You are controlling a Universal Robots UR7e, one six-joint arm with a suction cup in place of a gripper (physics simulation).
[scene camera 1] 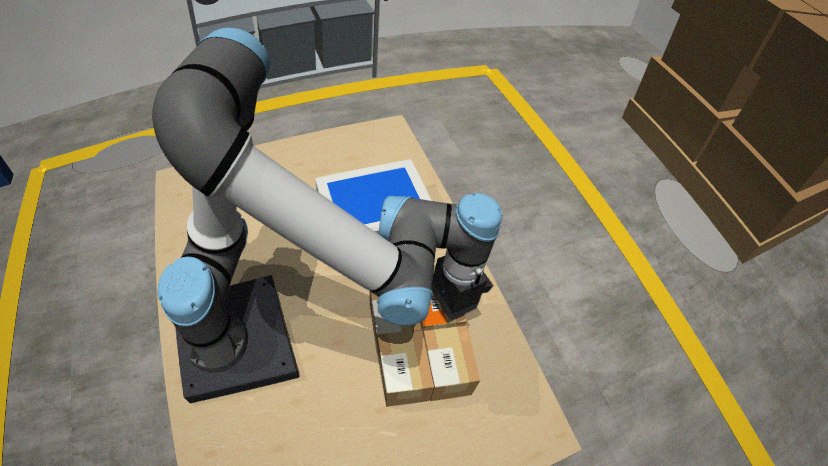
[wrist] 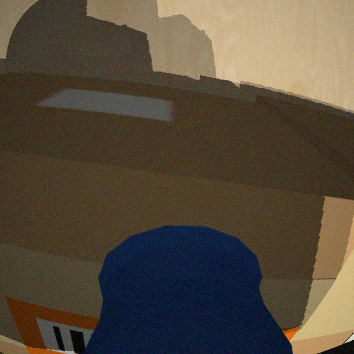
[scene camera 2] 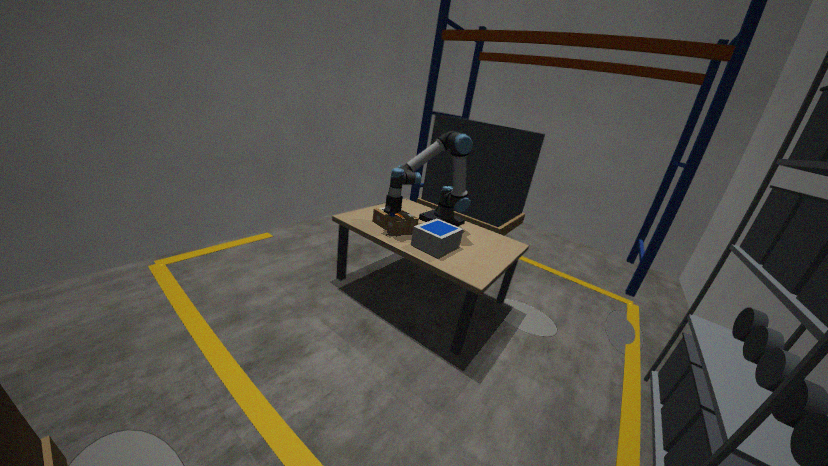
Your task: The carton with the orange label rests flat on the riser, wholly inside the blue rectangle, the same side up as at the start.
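Frame: origin at the arm's base, x ahead, y right, z down, level; metres.
Where they show: hand, its tool point: (wrist: 177, 255) (scene camera 2: 392, 217); arm's base, origin of its link: (scene camera 1: 215, 341) (scene camera 2: 443, 215).
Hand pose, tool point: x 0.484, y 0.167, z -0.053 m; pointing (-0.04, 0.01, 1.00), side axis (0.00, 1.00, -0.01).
Observation:
Things, the pixels of their top centre, and the offset from my tool point. "spot": a spot on its surface instead. Level surfaces: height alone.
- carton with the orange label, a spot on its surface: (wrist: 53, 281) spot: dx +0.007, dy -0.028, dz -0.012 m
- table, height of its surface: dz +0.087 m
- riser, centre of its top: (scene camera 1: 374, 196) (scene camera 2: 439, 227) dx -0.014, dy -0.326, dz -0.033 m
- blue rectangle, centre of its top: (scene camera 1: 374, 196) (scene camera 2: 439, 227) dx -0.014, dy -0.326, dz -0.033 m
The carton with the orange label (scene camera 1: 435, 318) (wrist: 53, 281) lies flat on the table (scene camera 1: 346, 428) (scene camera 2: 481, 261), in a block of four cartons (scene camera 2: 394, 222). My suction cup (scene camera 1: 456, 316) (wrist: 182, 288) (scene camera 2: 394, 211) is pressed onto its top, beside the orange label, and mostly hides the carton in scene camera 1. The carton looks level with its neighbours. The riser (scene camera 1: 371, 169) (scene camera 2: 431, 246) with the blue rectangle (scene camera 1: 371, 190) (scene camera 2: 438, 227) stands further back on the table, partly behind my forearm, with nothing on it.
A carton with a grey label (scene camera 1: 384, 324) (wrist: 105, 105) touches the orange-label carton on the arm side. Two cartons with white labels (scene camera 1: 402, 364) (scene camera 1: 448, 359) lie in front. The arm's base (scene camera 1: 231, 341) stands at the table's left.

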